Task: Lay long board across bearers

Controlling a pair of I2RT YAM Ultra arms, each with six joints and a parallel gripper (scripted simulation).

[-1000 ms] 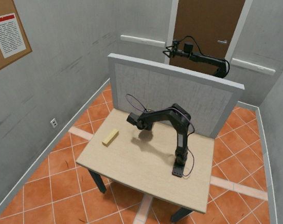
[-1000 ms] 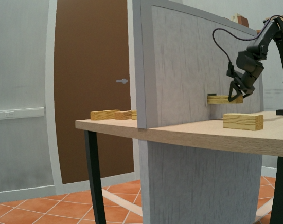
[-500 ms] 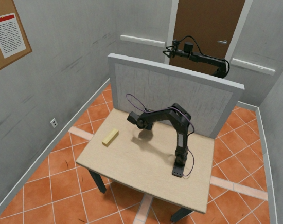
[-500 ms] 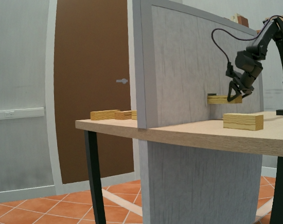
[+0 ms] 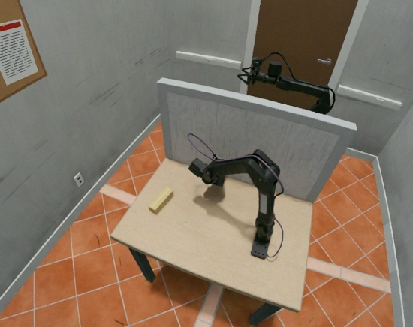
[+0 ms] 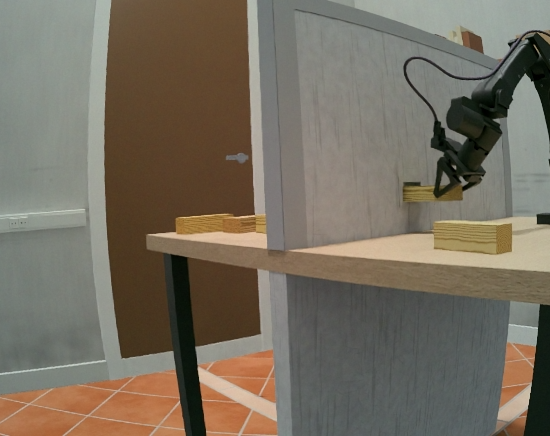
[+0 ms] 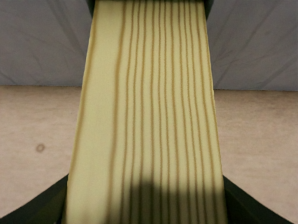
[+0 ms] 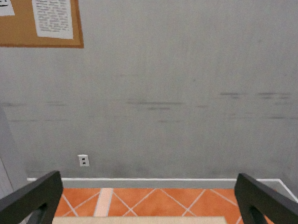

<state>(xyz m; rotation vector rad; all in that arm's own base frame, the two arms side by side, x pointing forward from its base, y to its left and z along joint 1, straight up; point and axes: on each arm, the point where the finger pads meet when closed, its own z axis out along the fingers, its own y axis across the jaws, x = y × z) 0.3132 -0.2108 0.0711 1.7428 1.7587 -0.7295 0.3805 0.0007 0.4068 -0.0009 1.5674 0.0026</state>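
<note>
Now: the long board 60 mm behind my right hand, 340 mm to the left of it and 370 mm below it. Round my right hand: wooden offcut (150 mm ahead, 690 mm to the left, 430 mm below).
</note>
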